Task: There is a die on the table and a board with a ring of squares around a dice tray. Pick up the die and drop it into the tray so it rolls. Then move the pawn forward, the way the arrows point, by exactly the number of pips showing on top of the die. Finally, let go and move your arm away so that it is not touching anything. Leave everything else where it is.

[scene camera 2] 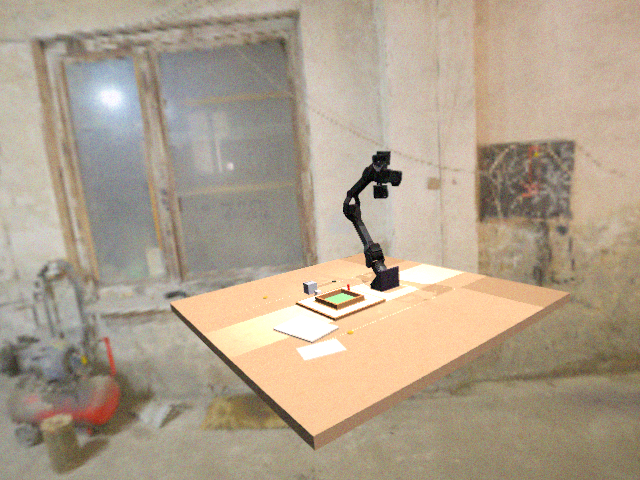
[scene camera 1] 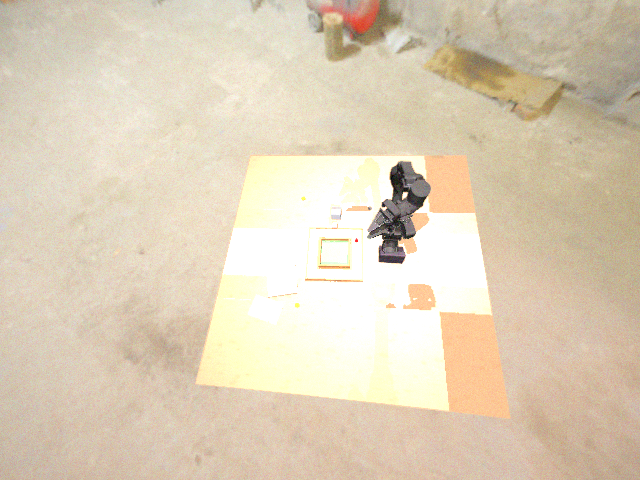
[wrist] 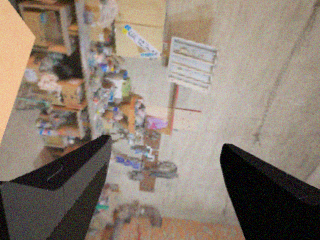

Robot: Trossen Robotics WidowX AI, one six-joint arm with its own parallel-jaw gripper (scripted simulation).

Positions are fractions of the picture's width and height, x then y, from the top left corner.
Labels:
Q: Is the gripper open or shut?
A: Open.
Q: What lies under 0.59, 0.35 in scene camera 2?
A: The gripper.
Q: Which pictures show the gripper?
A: Scene camera 2, scene camera 1 and the wrist view: all of them.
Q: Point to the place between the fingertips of the gripper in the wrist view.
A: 0.52, 0.61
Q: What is the gripper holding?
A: Nothing.

